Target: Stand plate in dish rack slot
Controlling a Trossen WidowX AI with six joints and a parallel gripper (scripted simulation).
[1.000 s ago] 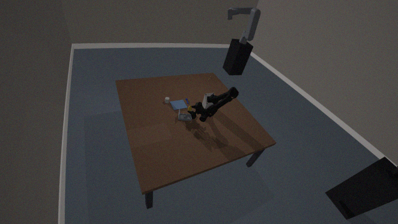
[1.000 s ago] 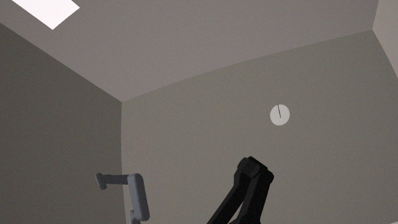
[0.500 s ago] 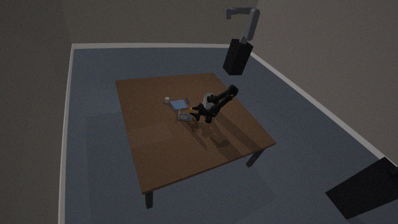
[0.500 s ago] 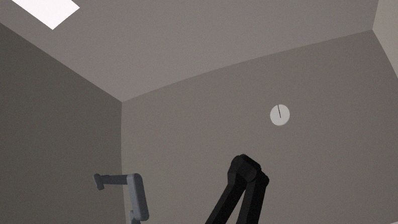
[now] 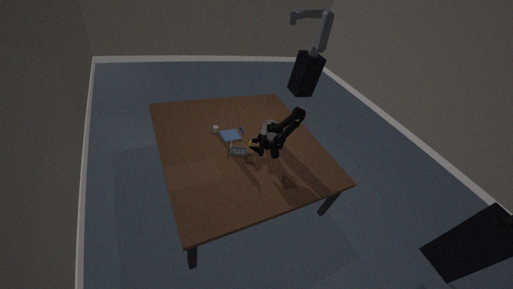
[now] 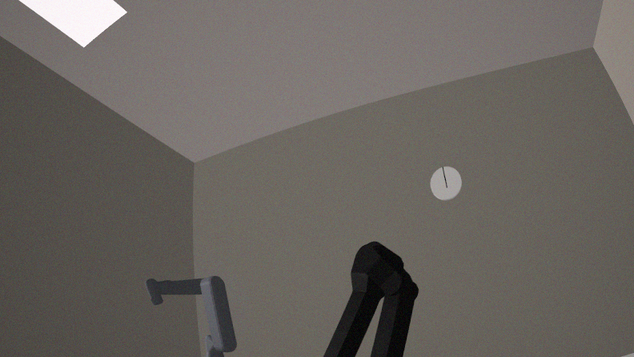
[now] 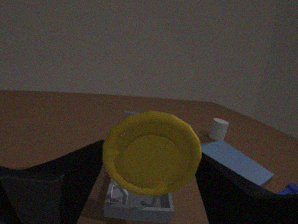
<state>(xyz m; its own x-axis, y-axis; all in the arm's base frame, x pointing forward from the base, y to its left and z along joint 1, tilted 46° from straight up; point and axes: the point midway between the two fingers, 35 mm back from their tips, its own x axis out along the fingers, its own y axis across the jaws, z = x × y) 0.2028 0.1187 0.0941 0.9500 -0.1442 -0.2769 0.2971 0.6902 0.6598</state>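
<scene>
My gripper tip is 7 cm above the grey wire dish rack, 6 cm short of it and 2 cm to the left of it. Round my gripper tip: yellow plate: 1 cm behind; blue mat: 21 cm to the right, 9 cm below, 7 cm ahead; blue spoon: 26 cm to the right, 9 cm below, 4 cm behind.
</scene>
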